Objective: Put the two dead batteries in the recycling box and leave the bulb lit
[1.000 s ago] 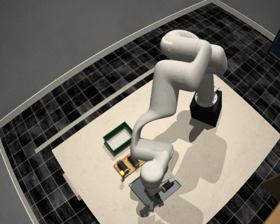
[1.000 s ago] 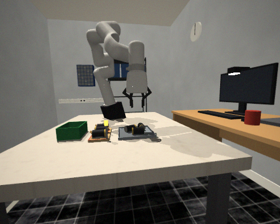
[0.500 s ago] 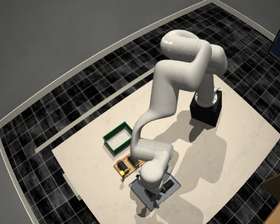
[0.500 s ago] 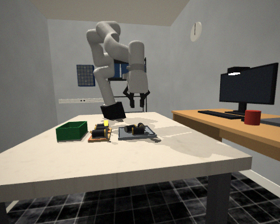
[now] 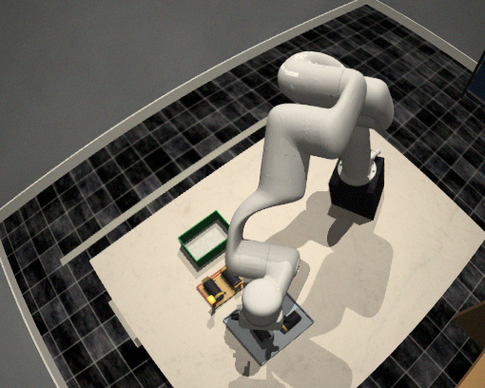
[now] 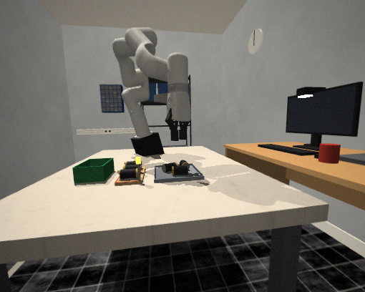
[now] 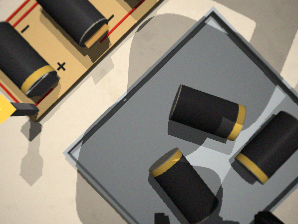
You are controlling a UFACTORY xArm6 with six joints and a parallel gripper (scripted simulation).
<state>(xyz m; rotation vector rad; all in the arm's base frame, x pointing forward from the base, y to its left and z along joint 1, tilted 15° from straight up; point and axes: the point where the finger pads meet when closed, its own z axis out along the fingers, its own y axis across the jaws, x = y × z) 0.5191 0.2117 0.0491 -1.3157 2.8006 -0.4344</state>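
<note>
My gripper is now 40 mm past the grey tray, 10 mm to the left of it and 150 mm above it. Also, from my hand: green recycling box: 40 mm behind, 330 mm to the right, 140 mm below.
</note>
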